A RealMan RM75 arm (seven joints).
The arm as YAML. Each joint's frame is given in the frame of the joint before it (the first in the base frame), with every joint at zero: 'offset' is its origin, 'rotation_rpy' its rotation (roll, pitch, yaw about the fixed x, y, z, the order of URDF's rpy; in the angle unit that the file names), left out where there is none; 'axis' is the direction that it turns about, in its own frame. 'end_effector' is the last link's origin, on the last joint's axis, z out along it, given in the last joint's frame.
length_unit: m
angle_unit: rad
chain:
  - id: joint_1
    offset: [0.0, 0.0, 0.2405]
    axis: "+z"
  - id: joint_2
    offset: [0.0, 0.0, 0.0]
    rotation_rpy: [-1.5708, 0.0, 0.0]
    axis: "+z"
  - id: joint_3
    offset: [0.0, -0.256, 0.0]
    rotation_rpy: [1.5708, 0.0, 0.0]
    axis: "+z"
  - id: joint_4
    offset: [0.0, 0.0, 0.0]
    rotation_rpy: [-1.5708, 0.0, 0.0]
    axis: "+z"
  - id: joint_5
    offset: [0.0, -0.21, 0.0]
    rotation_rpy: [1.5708, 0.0, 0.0]
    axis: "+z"
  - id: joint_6
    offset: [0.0, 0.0, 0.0]
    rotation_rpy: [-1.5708, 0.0, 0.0]
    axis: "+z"
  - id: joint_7
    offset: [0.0, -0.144, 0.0]
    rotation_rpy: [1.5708, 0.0, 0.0]
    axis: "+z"
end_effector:
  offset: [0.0, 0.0, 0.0]
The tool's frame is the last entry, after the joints.
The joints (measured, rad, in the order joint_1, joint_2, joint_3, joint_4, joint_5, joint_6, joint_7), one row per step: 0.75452 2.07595 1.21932 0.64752 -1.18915 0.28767 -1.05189; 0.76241 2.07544 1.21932 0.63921 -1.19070 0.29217 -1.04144; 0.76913 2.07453 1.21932 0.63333 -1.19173 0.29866 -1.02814; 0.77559 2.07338 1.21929 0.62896 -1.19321 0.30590 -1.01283; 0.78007 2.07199 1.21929 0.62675 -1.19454 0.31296 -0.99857; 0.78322 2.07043 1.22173 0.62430 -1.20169 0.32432 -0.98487; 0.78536 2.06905 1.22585 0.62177 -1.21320 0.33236 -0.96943; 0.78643 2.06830 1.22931 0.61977 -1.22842 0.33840 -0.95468; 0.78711 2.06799 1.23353 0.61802 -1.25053 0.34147 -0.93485; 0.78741 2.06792 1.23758 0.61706 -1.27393 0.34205 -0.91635; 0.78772 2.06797 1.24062 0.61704 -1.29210 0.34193 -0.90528; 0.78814 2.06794 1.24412 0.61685 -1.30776 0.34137 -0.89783; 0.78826 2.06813 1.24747 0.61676 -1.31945 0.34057 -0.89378; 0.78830 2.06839 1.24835 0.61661 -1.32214 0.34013 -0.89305; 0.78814 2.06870 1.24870 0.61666 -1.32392 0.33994 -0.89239
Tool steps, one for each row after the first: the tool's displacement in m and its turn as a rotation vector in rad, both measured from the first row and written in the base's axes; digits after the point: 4 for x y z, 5 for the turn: -0.0005 0.0008 -0.0004 -0.00537 0.00178 -0.00439; -0.0015 0.0013 -0.0007 -0.01222 0.00744 -0.00978; -0.0028 0.0017 -0.0009 -0.01966 0.01480 -0.01527; -0.0040 0.0020 -0.0010 -0.02652 0.02253 -0.02040; -0.0045 0.0019 -0.0010 -0.03591 0.02743 -0.02323; -0.0042 0.0022 -0.0006 -0.04176 0.02997 -0.02808; -0.0036 0.0021 -0.0004 -0.04675 0.02866 -0.03148; -0.0025 0.0023 -0.0002 -0.04956 0.02489 -0.03665; -0.0013 0.0026 0.0001 -0.05016 0.01903 -0.04057; -0.0007 0.0028 0.0003 -0.04985 0.01264 -0.04054; -0.0001 0.0033 0.0007 -0.04838 0.00612 -0.03944; 0.0003 0.0037 0.0011 -0.04649 0.00087 -0.03805; 0.0004 0.0037 0.0011 -0.04590 -0.00036 -0.03779; 0.0005 0.0037 0.0011 -0.04585 -0.00102 -0.03767
